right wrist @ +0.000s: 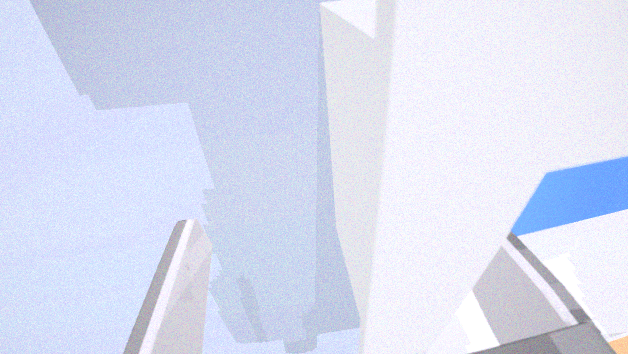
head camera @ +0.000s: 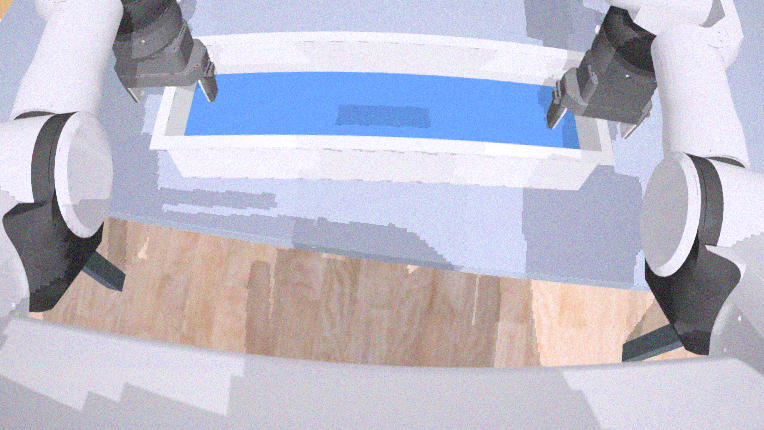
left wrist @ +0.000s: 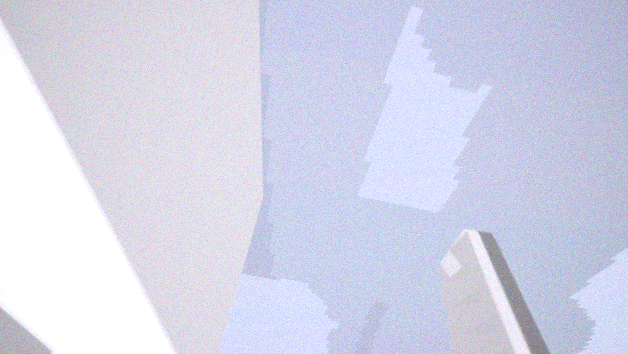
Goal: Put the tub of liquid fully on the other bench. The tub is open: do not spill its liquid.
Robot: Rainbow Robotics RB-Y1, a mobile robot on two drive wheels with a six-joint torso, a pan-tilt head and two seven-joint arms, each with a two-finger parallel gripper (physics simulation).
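Observation:
The long white open tub (head camera: 374,142) (left wrist: 175,150) (right wrist: 450,100) stands on a pale blue bench (head camera: 342,208) (left wrist: 415,145) (right wrist: 125,160). Blue liquid (head camera: 267,101) (right wrist: 575,197) lies inside, below its rim. My left gripper (head camera: 174,99) (left wrist: 287,221) is open at the tub's left end, with one finger over the inside and one outside; the inner finger is hidden in the left wrist view. My right gripper (head camera: 588,131) (right wrist: 323,214) is open, with its fingers on either side of the tub's right end wall. Whether the fingers touch the walls cannot be told. The other bench cannot be made out.
Wooden floor (head camera: 347,309) shows between the bench's near edge and my pale body at the bottom of the head view. Both my arms reach over the bench, one at each side of the tub. A dark rectangular patch lies on the liquid's middle.

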